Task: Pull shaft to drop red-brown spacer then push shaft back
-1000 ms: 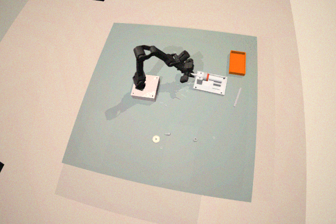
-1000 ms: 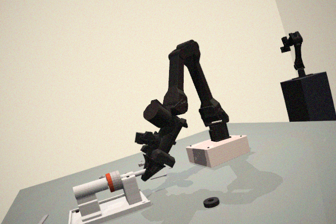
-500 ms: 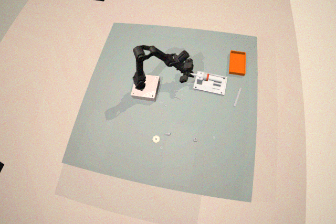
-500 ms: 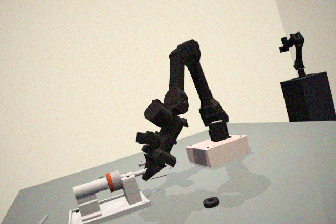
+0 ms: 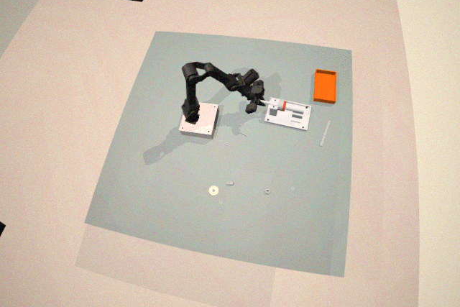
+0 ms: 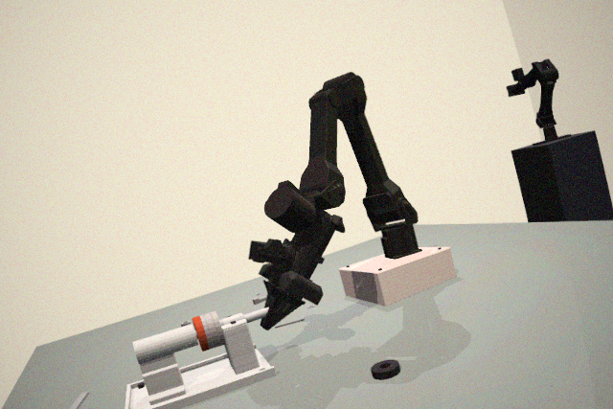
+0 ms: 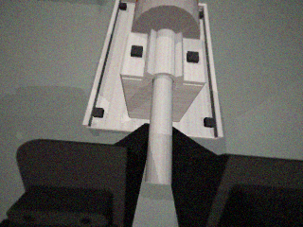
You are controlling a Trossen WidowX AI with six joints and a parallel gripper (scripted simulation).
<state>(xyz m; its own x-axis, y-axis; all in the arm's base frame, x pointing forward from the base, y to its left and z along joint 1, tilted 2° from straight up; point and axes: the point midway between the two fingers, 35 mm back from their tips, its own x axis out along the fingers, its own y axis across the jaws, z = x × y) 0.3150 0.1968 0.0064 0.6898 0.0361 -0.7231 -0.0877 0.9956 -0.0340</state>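
The grey shaft lies 6 cm ahead of my gripper tip and 2 cm above it. From my gripper tip the other things lie so: black ring 20 cm to the left, 12 cm behind, 5 cm below; orange-red spacer 10 cm ahead, 2 cm above, 1 cm to the left; grey spacer 8 cm ahead, 2 cm above, 1 cm to the left.
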